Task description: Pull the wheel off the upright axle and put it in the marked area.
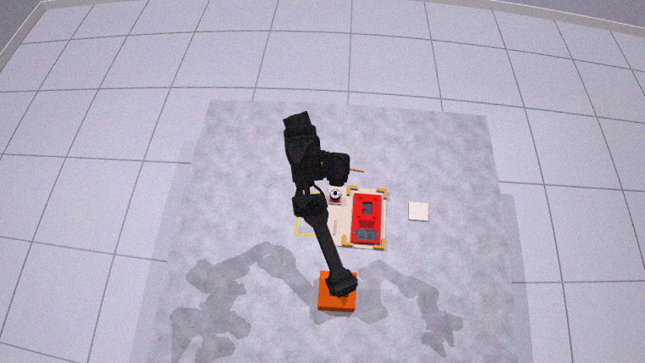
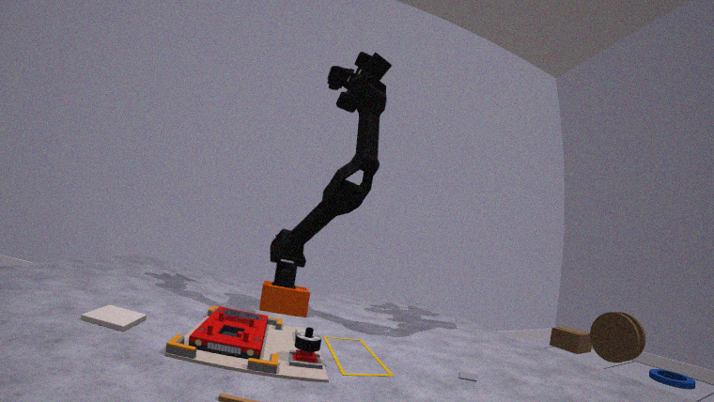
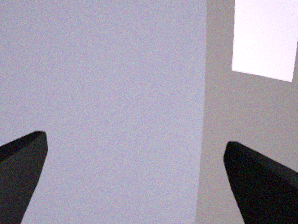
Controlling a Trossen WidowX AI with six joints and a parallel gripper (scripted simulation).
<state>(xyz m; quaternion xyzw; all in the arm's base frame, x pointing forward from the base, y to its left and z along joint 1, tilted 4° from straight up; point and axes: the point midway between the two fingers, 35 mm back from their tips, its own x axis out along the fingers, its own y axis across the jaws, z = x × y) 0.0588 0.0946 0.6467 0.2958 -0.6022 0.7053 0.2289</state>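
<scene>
My gripper tip is now 70 cm above the black axle, 37 cm short of it and 4 cm to the left of it. Round my gripper tip: wooden stick: 74 cm below, 52 cm ahead, 5 cm to the right.
</scene>
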